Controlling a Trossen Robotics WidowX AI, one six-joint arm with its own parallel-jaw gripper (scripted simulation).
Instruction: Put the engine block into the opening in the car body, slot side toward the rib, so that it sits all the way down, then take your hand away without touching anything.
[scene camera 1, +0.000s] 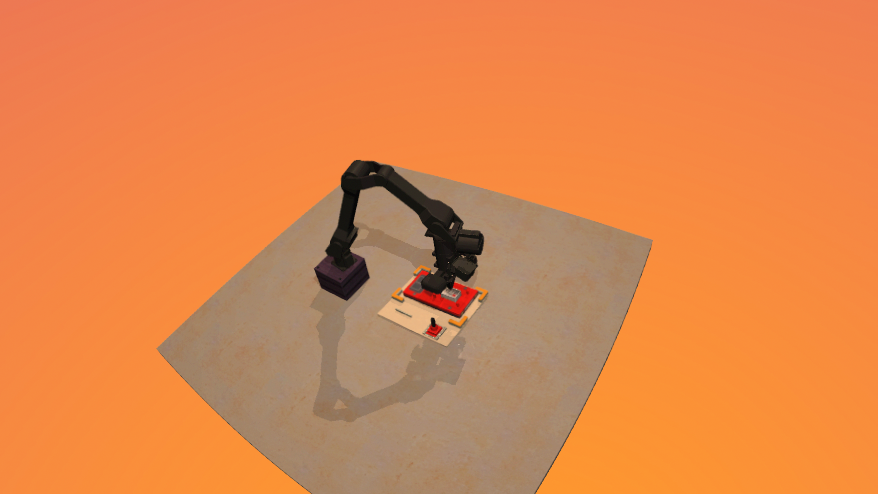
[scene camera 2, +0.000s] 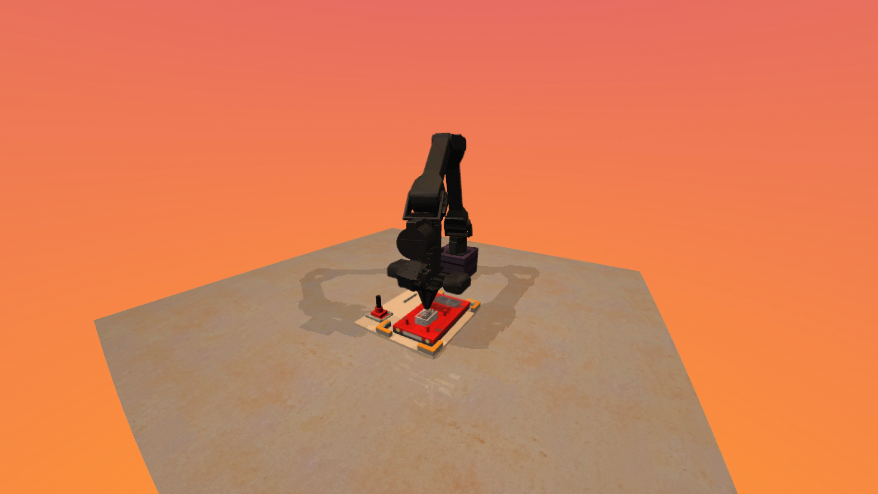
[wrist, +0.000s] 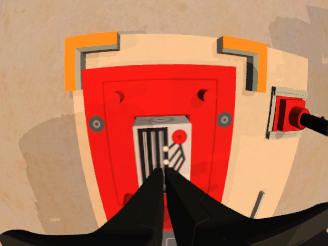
my gripper: scene camera 1; scene camera 2 427, 309; wrist
same spot on my gripper: (wrist: 191, 209) = (scene camera 1: 451, 282)
